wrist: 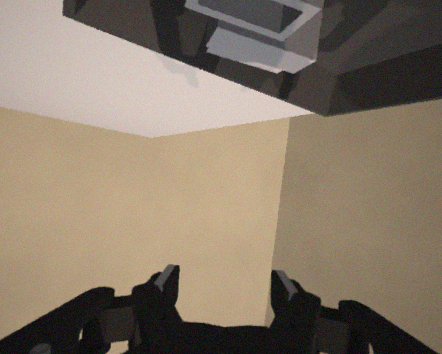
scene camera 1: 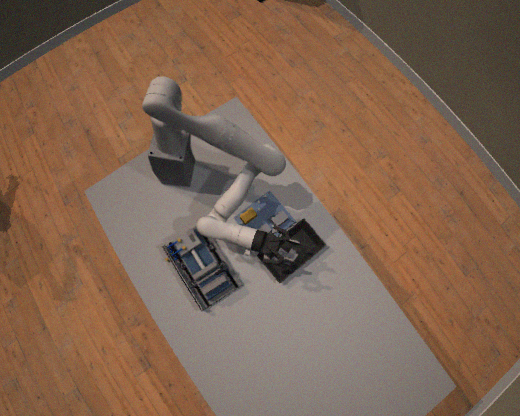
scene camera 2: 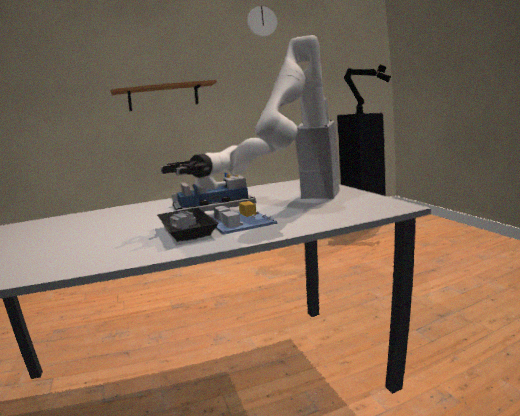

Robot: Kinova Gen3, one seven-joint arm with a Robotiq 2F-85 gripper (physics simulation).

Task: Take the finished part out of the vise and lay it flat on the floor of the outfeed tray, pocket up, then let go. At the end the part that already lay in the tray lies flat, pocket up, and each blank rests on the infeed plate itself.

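Places are measured from the arm's base along level axes (x ahead, y left, z up), in millimetres.
Pixels of known places: gripper, fingertip midpoint: [wrist: 224, 283] [scene camera 1: 297, 252] [scene camera 2: 169, 171]; arm's base, origin of the base link: [scene camera 1: 169, 142] [scene camera 2: 314, 124].
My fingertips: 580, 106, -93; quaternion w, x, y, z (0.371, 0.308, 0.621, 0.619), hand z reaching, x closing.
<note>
Ahead of a thing's pixels: the offset from my fingertips to its top centre, as dx, dy, dz. "pt": to the spot under its first point. Level surfaces: height alone.
My gripper [scene camera 1: 289, 248] [scene camera 2: 171, 169] [wrist: 224, 283] is open and empty, pointing roughly level above the outfeed tray {pt +7, +113, -171} [scene camera 1: 314, 242] [scene camera 2: 194, 233] [wrist: 395, 72]. Grey parts {pt -19, -7, -138} [scene camera 1: 288, 255] [scene camera 2: 183, 220] lie close together in the black tray, below the fingers. In the wrist view a rectangular pocket opening shows on a grey part {pt -30, +12, -147} [wrist: 304, 41], with a pale grey surface {pt -15, -13, -138} [wrist: 250, 49] beside it; whether they overlap or tilt I cannot tell. The blue vise {-207, -291, -88} [scene camera 1: 206, 271] [scene camera 2: 235, 194] stands beside the tray. Grey blanks {-153, +66, -143} [scene camera 1: 280, 218] [scene camera 2: 230, 218] are on the blue infeed plate {-195, +22, -179} [scene camera 1: 270, 199] [scene camera 2: 265, 221].
A yellow block {-245, -23, -143} [scene camera 1: 248, 215] [scene camera 2: 247, 208] stands on the infeed plate. The plate adjoins the tray on the robot base's side. The tray has raised sloping walls. The table {dz -187} [scene camera 1: 310, 340] [scene camera 2: 90, 245] extends beyond the tray, away from the base.
</note>
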